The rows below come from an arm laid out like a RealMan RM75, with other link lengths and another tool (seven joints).
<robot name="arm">
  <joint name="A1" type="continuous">
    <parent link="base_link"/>
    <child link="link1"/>
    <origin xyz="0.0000 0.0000 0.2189" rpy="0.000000 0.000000 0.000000"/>
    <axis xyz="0 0 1"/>
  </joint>
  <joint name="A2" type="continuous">
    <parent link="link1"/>
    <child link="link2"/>
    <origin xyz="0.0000 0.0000 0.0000" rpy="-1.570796 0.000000 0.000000"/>
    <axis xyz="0 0 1"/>
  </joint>
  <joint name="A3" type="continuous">
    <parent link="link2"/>
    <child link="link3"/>
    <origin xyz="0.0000 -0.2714 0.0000" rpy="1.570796 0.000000 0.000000"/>
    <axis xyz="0 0 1"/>
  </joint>
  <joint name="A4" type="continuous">
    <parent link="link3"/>
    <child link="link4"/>
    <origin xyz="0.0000 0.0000 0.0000" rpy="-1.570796 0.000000 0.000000"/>
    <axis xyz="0 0 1"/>
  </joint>
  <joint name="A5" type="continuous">
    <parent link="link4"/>
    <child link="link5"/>
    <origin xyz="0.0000 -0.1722 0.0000" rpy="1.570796 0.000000 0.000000"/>
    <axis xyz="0 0 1"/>
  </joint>
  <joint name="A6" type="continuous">
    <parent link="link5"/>
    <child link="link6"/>
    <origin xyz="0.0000 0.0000 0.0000" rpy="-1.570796 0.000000 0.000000"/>
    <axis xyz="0 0 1"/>
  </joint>
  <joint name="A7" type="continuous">
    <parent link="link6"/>
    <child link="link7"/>
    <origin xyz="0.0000 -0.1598 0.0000" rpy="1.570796 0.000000 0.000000"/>
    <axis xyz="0 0 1"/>
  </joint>
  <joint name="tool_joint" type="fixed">
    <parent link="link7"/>
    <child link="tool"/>
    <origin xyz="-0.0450 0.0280 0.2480" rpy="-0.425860 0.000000 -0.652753"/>
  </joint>
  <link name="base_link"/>
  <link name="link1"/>
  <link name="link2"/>
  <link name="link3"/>
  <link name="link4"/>
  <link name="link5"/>
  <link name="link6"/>
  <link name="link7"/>
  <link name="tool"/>
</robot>
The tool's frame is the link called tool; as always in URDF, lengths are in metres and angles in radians. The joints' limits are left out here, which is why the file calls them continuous.
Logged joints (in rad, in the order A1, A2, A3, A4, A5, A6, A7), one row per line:
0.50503 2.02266 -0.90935 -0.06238 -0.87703 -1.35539 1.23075
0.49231 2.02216 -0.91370 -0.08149 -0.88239 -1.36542 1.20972
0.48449 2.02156 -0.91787 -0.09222 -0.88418 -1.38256 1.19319
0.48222 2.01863 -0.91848 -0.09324 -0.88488 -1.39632 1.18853
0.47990 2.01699 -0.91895 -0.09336 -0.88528 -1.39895 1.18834
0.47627 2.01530 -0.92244 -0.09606 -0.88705 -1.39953 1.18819
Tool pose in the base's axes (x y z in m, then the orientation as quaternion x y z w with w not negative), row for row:
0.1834 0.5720 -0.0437 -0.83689 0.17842 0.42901 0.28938
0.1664 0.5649 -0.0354 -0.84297 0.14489 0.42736 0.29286
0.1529 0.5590 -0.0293 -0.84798 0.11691 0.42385 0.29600
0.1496 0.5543 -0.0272 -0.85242 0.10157 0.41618 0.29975
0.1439 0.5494 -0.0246 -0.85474 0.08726 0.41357 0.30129
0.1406 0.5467 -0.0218 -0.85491 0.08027 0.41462 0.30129
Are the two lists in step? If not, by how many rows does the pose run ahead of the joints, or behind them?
The pose runs 2 rows behind the joints: the pose in row i belongs to the joints in row i - 2.
